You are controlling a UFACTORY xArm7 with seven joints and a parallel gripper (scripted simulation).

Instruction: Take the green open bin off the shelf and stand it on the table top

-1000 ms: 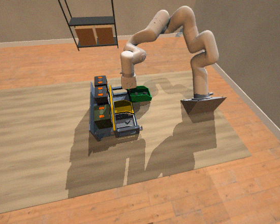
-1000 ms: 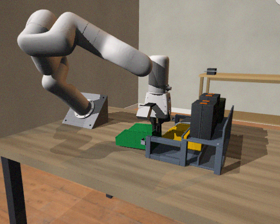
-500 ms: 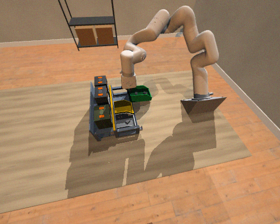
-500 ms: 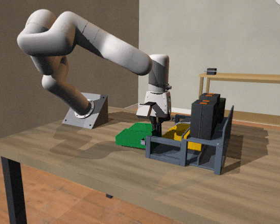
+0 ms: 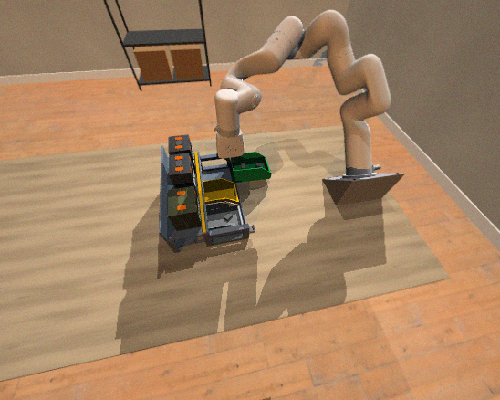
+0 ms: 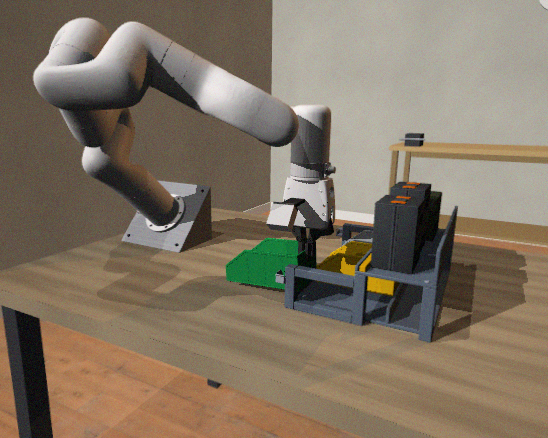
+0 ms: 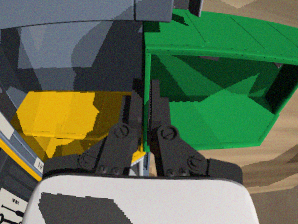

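The green open bin is 80 mm behind my hand and 40 mm below it. From my hand the other things lie so: yellow bin 90 mm ahead, 110 mm to the left, 60 mm below; grey bin 90 mm ahead, 220 mm to the left, 60 mm below.
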